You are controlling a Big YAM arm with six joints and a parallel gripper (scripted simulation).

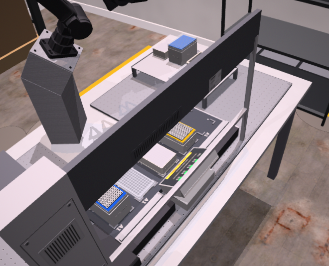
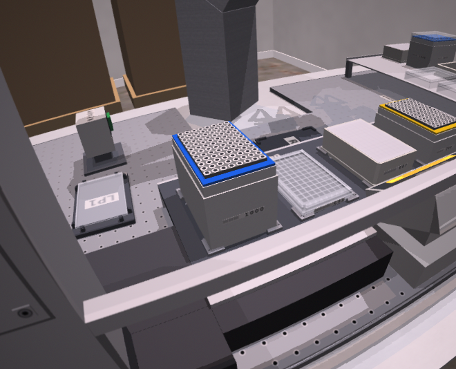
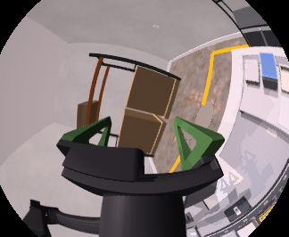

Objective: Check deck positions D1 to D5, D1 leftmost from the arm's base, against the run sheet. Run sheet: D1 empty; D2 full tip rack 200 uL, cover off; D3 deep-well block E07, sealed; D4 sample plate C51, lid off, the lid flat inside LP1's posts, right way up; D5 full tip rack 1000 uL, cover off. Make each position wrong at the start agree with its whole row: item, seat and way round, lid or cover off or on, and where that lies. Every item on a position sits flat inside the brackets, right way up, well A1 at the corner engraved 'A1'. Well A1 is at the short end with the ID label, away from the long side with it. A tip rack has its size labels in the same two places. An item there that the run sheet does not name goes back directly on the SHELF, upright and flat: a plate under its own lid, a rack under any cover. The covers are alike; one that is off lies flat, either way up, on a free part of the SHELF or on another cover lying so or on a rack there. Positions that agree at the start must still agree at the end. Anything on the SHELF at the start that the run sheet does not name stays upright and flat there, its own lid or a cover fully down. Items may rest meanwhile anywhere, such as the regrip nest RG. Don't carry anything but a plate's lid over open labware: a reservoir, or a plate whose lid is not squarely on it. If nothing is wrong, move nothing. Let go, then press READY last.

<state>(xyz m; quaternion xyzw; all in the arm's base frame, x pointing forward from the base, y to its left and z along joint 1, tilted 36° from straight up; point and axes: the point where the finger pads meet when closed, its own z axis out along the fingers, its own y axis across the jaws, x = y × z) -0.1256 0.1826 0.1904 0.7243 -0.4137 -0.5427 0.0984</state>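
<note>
Right now my hand is 530 mm short of the blue tip rack, 370 mm to the left of it and 420 mm above it. The rest, counted from my hand: sealed deep-well block 470 mm ahead, 140 mm to the right, 460 mm below; then shelf 90 mm ahead, 310 mm to the left, 470 mm below; then yellow tip rack 440 mm ahead, 10 mm to the right, 440 mm below.
</note>
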